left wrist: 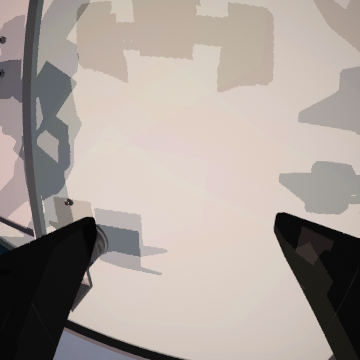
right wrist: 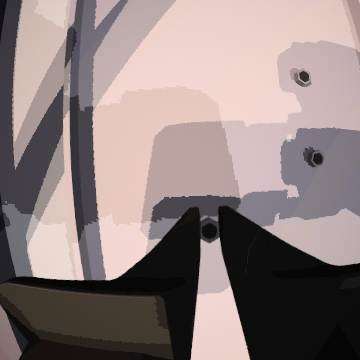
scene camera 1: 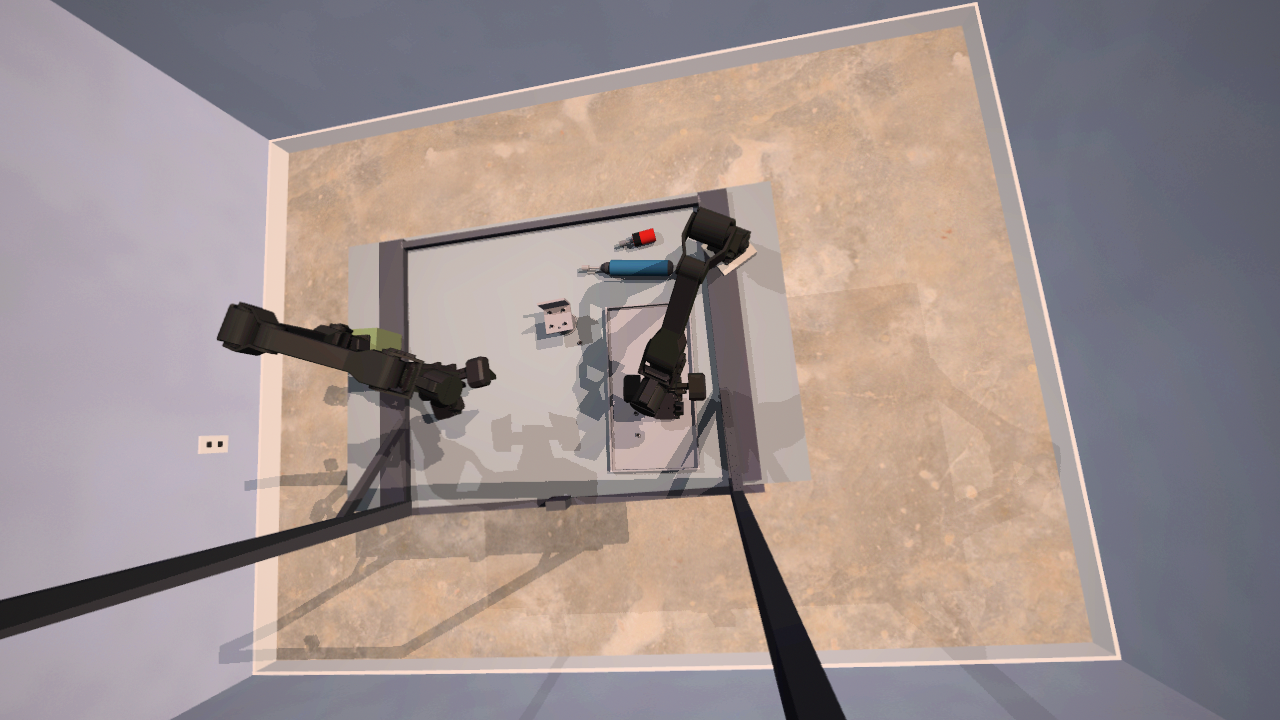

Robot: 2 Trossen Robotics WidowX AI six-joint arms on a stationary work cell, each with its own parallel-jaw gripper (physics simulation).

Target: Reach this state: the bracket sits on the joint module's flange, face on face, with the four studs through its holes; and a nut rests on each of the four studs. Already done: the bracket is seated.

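Where they show: left gripper, fingertip midpoint: [left wrist: 186, 224]; right gripper, fingertip midpoint: [right wrist: 207, 215]; left arm's base, origin of the base link: [scene camera 1: 358, 347].
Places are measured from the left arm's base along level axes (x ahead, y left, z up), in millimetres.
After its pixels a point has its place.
Observation:
The pale bracket [scene camera 1: 558, 320] {x 516, y 53, z -53 mm} sits on the joint module mid-table, its upright flap at the back; dark spots show on its face, too small to tell studs from nuts. In the left wrist view the bracket [left wrist: 81, 296] {x 476, y 85, z -32 mm} and the module [left wrist: 102, 241] {x 488, y 49, z -109 mm} are mostly hidden behind a finger. My right gripper [right wrist: 207, 215] {x 776, y -157, z -86 mm} is shut on a nut [right wrist: 209, 231] {x 776, y -150, z -82 mm}, low over the tray. Two other nuts [right wrist: 303, 76] {x 704, y -237, z -109 mm} [right wrist: 316, 158] {x 699, y -183, z -109 mm} lie in the tray. A small dark nut [scene camera 1: 579, 342] {x 554, y 5, z -113 mm} [left wrist: 68, 202] {x 551, y 3, z -114 mm} lies on the table beside the module. My left gripper [left wrist: 186, 224] {x 354, y -102, z 34 mm} is open and empty, above the table.
The shallow tray [scene camera 1: 651, 469] {x 736, y -322, z -102 mm} [left wrist: 31, 125] {x 629, y -104, z -118 mm} is at the right of the table. A blue driver [scene camera 1: 639, 267] {x 722, y 184, z -78 mm} and a red-and-black tool [scene camera 1: 643, 237] {x 734, y 267, z -86 mm} lie behind it. A green block [scene camera 1: 380, 338] {x 50, y 24, z -15 mm} is at the left edge, beside the left arm. Dark frame beams border the table.

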